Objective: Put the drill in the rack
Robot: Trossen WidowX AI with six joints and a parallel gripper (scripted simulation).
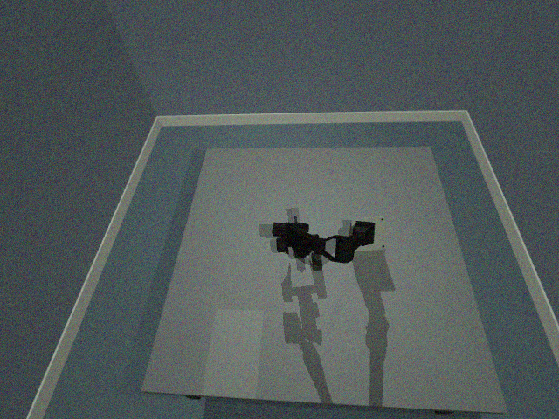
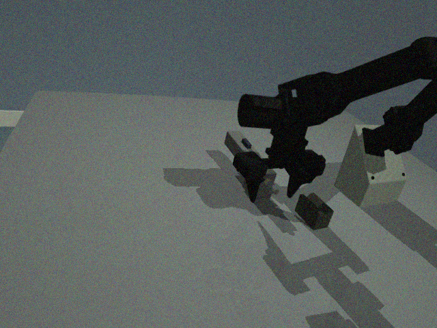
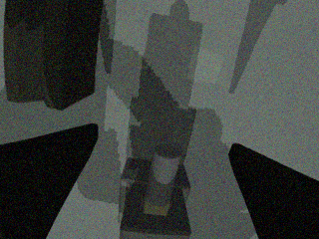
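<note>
My gripper tip is 10 mm short of the drill, 60 mm to the left of it and 30 mm below it. Round my gripper tip: dark boxy rack 80 mm behind, 40 mm to the left; then dark key 20 mm ahead, 140 mm to the right, 30 mm above; then grey holder block 10 mm ahead, 110 mm to the right, 20 mm above.
</note>
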